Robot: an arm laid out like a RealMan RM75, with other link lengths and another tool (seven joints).
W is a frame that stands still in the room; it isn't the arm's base.
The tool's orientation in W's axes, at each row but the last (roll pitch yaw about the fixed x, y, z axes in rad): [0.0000 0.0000 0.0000]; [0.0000 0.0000 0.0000]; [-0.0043 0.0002 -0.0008]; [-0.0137 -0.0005 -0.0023]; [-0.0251 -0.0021 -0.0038]
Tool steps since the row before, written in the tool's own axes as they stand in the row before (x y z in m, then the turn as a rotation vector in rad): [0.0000 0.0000 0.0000 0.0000 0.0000 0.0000]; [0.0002 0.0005 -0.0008 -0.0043 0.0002 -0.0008]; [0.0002 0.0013 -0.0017 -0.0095 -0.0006 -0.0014]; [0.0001 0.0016 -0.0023 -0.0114 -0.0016 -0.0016]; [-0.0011 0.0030 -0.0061 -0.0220 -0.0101 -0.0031]
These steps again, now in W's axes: [0.0000 0.0000 0.0000 0.0000 0.0000 0.0000]; [0.0002 0.0005 -0.0008 -0.0043 0.0002 -0.0008]; [0.0002 0.0013 -0.0017 -0.0095 -0.0006 -0.0014]; [0.0001 0.0016 -0.0023 -0.0114 -0.0016 -0.0016]; [-0.0011 0.0029 -0.0062 -0.0220 -0.0101 -0.0029]
